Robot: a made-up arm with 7 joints. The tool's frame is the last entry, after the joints.
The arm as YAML. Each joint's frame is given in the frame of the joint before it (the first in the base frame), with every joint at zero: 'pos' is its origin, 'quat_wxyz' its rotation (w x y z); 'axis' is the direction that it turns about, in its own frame. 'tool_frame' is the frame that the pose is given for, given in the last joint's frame.
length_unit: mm
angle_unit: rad
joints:
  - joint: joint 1
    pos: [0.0, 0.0, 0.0]
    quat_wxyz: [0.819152, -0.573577, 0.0, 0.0]
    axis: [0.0, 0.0, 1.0]
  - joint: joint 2
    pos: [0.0, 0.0, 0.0]
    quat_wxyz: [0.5, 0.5, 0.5, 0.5]
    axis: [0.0, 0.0, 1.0]
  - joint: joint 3
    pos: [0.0, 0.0, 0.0]
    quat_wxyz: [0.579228, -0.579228, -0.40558, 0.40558]
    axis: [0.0, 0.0, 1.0]
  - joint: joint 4
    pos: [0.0, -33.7, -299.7]
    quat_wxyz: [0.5, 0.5, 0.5, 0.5]
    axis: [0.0, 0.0, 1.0]
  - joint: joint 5
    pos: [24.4, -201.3, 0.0]
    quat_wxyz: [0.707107, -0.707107, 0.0, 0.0]
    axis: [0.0, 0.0, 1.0]
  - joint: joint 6
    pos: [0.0, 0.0, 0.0]
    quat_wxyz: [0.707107, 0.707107, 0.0, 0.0]
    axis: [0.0, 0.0, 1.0]
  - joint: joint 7
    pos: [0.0, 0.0, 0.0]
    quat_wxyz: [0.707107, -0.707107, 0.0, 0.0]
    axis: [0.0, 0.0, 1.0]
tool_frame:
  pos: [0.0, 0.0, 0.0]
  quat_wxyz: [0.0, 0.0, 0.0, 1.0]
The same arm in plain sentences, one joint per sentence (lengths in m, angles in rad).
The arm has seven revolute joints in a row. What follows holds with every joint at zero, and every direction is one of the base frame's.
Joint 1 sits at the same point as the base frame's origin and rotates about the direction (0, 0.9397, 0.342).
Joint 2 sits at the same point as joint 1 and rotates about +x.
Joint 3 sits at the same point as joint 2 and rotates about +z.
Joint 4 sits 0.0337 m along +x and 0.2997 m along -z from joint 3 and rotates about +y.
Joint 5 sits 0.0244 m along -x and 0.2013 m along -z from joint 4 and rotates about +z.
Joint 6 sits at the same point as joint 5 and rotates about +y.
Joint 7 sits at the same point as joint 6 and rotates about +z.
The tool frame, which is the frame that the pose is given for, sits at the same point as joint 7; its axes are the base frame's turned by roll 0.0000, pitch 0.0000 and yaw 0.0000 rad (as in URDF: about the fixed x, then y, then z).

